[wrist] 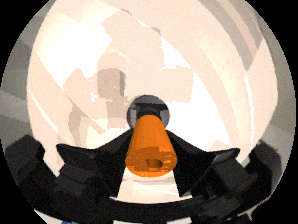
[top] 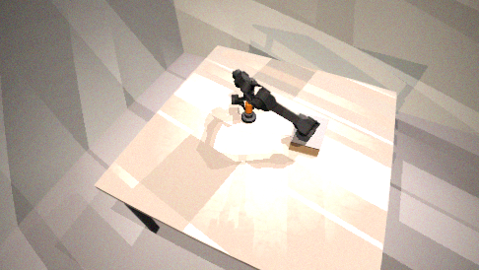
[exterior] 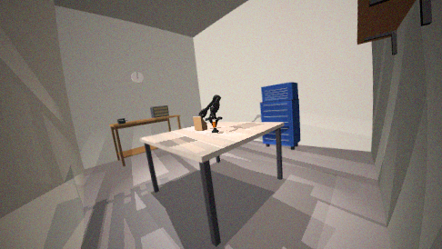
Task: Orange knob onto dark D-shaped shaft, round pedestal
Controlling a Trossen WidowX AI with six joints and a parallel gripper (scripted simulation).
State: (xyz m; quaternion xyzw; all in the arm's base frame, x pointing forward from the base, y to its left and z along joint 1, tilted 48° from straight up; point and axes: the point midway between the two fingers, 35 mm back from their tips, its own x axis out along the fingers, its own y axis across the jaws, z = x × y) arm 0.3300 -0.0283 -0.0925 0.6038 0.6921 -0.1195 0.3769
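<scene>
My gripper tip is now 40 mm above the dark round pedestal. Also, from my gripper tip: orange knob: 20 mm above.
</scene>
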